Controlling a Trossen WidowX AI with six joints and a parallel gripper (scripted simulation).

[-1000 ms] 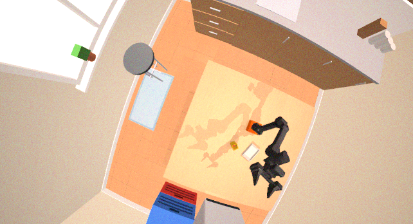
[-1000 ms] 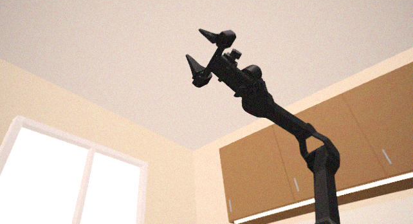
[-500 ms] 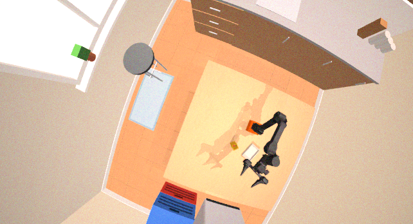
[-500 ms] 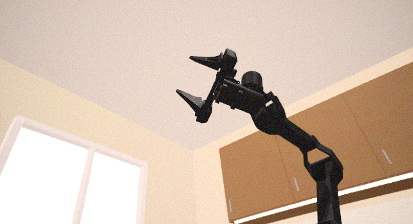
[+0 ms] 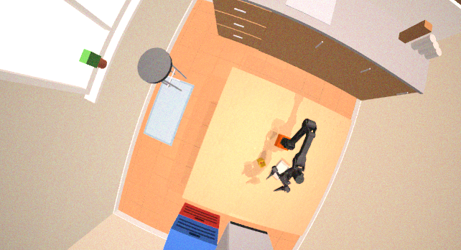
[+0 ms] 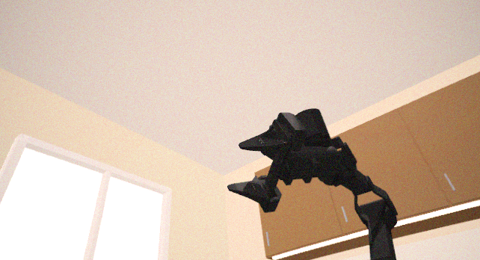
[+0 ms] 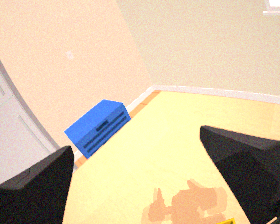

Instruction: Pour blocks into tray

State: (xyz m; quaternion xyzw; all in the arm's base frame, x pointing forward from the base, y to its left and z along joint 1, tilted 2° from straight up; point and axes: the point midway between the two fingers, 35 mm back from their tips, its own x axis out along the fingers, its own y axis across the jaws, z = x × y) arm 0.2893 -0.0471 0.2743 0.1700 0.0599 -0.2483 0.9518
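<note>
The red block lies 300 mm below my gripper tip, 60 mm behind it and 30 mm to the right of it. The rest, counted from my gripper tip: yellow square cup 320 mm below, 60 mm behind, 30 mm to the right; then white tray 340 mm below, 180 mm to the left, 70 mm behind.
</note>
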